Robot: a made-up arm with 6 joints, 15 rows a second.
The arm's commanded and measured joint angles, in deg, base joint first. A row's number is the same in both.
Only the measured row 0 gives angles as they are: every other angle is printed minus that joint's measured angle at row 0.
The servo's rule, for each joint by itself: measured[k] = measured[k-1] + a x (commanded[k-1-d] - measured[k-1]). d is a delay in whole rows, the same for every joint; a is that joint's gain. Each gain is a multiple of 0.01, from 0.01 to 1. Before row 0 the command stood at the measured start. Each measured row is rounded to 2 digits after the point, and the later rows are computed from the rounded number. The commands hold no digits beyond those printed.
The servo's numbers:
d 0
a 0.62 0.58 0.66 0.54 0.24 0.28
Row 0, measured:
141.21, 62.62, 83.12, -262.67, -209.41, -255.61
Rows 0 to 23, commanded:
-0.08, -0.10, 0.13, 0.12, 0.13, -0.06
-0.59, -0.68, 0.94, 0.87, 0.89, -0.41
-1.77, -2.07, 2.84, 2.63, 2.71, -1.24
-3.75, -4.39, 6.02, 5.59, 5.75, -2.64
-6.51, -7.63, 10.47, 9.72, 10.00, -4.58
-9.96, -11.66, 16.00, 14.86, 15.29, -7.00
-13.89, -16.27, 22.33, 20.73, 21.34, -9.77
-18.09, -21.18, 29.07, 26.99, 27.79, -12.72
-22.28, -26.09, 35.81, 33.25, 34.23, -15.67
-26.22, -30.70, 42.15, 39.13, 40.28, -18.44
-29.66, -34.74, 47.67, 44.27, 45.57, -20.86
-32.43, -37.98, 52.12, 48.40, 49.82, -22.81
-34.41, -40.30, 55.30, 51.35, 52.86, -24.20
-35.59, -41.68, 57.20, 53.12, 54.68, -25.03
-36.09, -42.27, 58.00, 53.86, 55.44, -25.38
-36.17, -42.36, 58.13, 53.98, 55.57, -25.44
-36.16, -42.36, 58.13, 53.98, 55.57, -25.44
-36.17, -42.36, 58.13, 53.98, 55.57, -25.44
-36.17, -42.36, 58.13, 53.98, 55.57, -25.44
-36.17, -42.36, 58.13, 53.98, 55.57, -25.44
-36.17, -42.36, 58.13, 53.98, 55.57, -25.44
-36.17, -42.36, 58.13, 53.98, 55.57, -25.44
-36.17, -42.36, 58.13, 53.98, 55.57, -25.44
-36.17, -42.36, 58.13, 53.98, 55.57, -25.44
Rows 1 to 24, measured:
-0.05, -0.06, 0.09, 0.06, 0.03, -0.02
-0.38, -0.42, 0.65, 0.50, 0.24, -0.13
-1.24, -1.38, 2.10, 1.65, 0.83, -0.44
-2.80, -3.13, 4.69, 3.78, 2.01, -1.06
-5.10, -5.74, 8.50, 6.99, 3.93, -2.05
-8.11, -9.17, 13.45, 11.24, 6.66, -3.44
-11.69, -13.29, 19.31, 16.36, 10.18, -5.21
-15.66, -17.87, 25.75, 22.10, 14.41, -7.31
-19.76, -22.64, 32.39, 28.12, 19.17, -9.65
-23.77, -27.31, 38.83, 34.07, 24.24, -12.11
-27.42, -31.62, 44.66, 39.58, 29.36, -14.56
-30.53, -35.31, 49.58, 44.34, 34.27, -16.87
-32.94, -38.20, 53.36, 48.13, 38.73, -18.92
-34.58, -40.22, 55.89, 50.82, 42.56, -20.63
-35.52, -41.41, 57.28, 52.46, 45.65, -21.96
-35.92, -41.96, 57.84, 53.28, 48.03, -22.93
-36.07, -42.19, 58.03, 53.66, 49.84, -23.63
-36.13, -42.29, 58.10, 53.83, 51.22, -24.14
-36.15, -42.33, 58.12, 53.91, 52.26, -24.50
-36.16, -42.35, 58.13, 53.95, 53.05, -24.76
-36.17, -42.36, 58.13, 53.97, 53.65, -24.95
-36.17, -42.36, 58.13, 53.98, 54.11, -25.09
-36.17, -42.36, 58.13, 53.98, 54.46, -25.19
-36.17, -42.36, 58.13, 53.98, 54.73, -25.26

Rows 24 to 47, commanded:
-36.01, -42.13, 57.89, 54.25, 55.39, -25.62
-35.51, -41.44, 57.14, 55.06, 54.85, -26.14
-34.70, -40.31, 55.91, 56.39, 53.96, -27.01
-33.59, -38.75, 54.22, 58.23, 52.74, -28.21
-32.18, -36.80, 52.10, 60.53, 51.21, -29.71
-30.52, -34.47, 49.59, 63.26, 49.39, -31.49
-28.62, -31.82, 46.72, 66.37, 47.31, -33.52
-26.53, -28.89, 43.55, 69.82, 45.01, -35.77
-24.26, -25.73, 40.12, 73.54, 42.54, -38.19
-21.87, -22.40, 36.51, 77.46, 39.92, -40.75
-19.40, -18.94, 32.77, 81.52, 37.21, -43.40
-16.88, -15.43, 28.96, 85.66, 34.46, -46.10
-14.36, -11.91, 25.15, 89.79, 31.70, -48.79
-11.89, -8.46, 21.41, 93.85, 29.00, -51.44
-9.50, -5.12, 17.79, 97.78, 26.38, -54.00
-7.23, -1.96, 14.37, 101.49, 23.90, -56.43
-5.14, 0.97, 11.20, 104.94, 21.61, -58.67
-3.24, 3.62, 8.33, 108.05, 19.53, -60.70
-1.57, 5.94, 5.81, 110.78, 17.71, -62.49
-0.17, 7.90, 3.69, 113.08, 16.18, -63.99
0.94, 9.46, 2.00, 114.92, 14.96, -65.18
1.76, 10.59, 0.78, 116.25, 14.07, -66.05
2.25, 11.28, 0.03, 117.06, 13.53, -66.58
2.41, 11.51, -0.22, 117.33, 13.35, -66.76
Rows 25 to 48, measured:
-36.07, -42.23, 57.97, 54.13, 54.89, -25.36
-35.72, -41.77, 57.42, 54.63, 54.88, -25.58
-35.09, -40.92, 56.42, 55.58, 54.66, -25.98
-34.16, -39.66, 54.97, 57.01, 54.20, -26.60
-32.93, -38.00, 53.08, 58.91, 53.48, -27.47
-31.44, -35.95, 50.78, 61.26, 52.50, -28.60
-29.69, -33.55, 48.10, 64.02, 51.25, -29.98
-27.73, -30.85, 45.10, 67.15, 49.75, -31.60
-25.58, -27.88, 41.81, 70.60, 48.02, -33.45
-23.28, -24.70, 38.31, 74.30, 46.08, -35.49
-20.87, -21.36, 34.65, 78.20, 43.95, -37.70
-18.40, -17.92, 30.89, 82.23, 41.67, -40.05
-15.90, -14.43, 27.10, 86.31, 39.28, -42.50
-13.41, -10.97, 23.34, 90.38, 36.81, -45.00
-10.99, -7.58, 19.68, 94.38, 34.31, -47.52
-8.66, -4.32, 16.18, 98.22, 31.81, -50.01
-6.48, -1.25, 12.89, 101.85, 29.36, -52.43
-4.47, 1.57, 9.88, 105.20, 27.00, -54.75
-2.67, 4.10, 7.19, 108.21, 24.77, -56.92
-1.12, 6.30, 4.88, 110.84, 22.71, -58.90
0.16, 8.13, 2.98, 113.04, 20.85, -60.66
1.15, 9.56, 1.53, 114.77, 19.22, -62.17
1.83, 10.56, 0.54, 116.01, 17.85, -63.40
2.19, 11.11, 0.04, 116.72, 16.77, -64.34

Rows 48 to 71, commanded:
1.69, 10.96, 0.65, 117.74, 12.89, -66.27
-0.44, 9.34, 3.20, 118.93, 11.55, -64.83
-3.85, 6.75, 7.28, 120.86, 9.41, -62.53
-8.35, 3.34, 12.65, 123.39, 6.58, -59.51
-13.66, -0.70, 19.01, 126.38, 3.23, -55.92
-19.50, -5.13, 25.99, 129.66, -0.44, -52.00
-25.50, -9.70, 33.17, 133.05, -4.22, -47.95
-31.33, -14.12, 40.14, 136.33, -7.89, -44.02
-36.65, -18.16, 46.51, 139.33, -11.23, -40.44
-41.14, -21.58, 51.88, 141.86, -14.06, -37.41
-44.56, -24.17, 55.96, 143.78, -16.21, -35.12
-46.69, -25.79, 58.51, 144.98, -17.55, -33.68
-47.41, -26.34, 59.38, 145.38, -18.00, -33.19
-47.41, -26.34, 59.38, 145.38, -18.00, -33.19
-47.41, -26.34, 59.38, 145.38, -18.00, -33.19
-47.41, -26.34, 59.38, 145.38, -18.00, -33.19
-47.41, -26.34, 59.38, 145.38, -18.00, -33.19
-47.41, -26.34, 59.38, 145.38, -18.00, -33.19
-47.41, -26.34, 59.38, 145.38, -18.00, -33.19
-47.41, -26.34, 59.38, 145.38, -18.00, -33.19
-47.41, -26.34, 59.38, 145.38, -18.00, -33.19
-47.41, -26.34, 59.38, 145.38, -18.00, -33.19
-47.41, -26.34, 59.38, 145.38, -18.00, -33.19
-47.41, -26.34, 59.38, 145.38, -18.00, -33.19
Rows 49 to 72, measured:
1.88, 11.02, 0.44, 117.27, 15.84, -64.88
0.44, 10.05, 2.26, 118.17, 14.81, -64.87
-2.22, 8.14, 5.57, 119.62, 13.51, -64.21
-6.02, 5.36, 10.24, 121.66, 11.85, -62.89
-10.76, 1.85, 16.03, 124.21, 9.78, -60.94
-16.18, -2.20, 22.60, 127.15, 7.33, -58.44
-21.96, -6.55, 29.58, 130.34, 4.56, -55.50
-27.77, -10.94, 36.55, 133.57, 1.57, -52.29
-33.28, -15.13, 43.12, 136.68, -1.50, -48.97
-38.15, -18.87, 48.90, 139.48, -4.51, -45.73
-42.12, -21.94, 53.56, 141.80, -7.32, -42.76
-44.95, -24.17, 56.83, 143.52, -9.78, -40.22
-46.48, -25.43, 58.51, 144.52, -11.75, -38.25
-47.06, -25.96, 59.08, 144.98, -13.25, -36.83
-47.28, -26.18, 59.28, 145.20, -14.39, -35.81
-47.36, -26.27, 59.35, 145.30, -15.26, -35.08
-47.39, -26.31, 59.37, 145.34, -15.92, -34.55
-47.40, -26.33, 59.38, 145.36, -16.42, -34.17
-47.41, -26.34, 59.38, 145.37, -16.80, -33.90
-47.41, -26.34, 59.38, 145.38, -17.09, -33.70
-47.41, -26.34, 59.38, 145.38, -17.31, -33.56
-47.41, -26.34, 59.38, 145.38, -17.48, -33.46
-47.41, -26.34, 59.38, 145.38, -17.60, -33.38
-47.41, -26.34, 59.38, 145.38, -17.70, -33.33

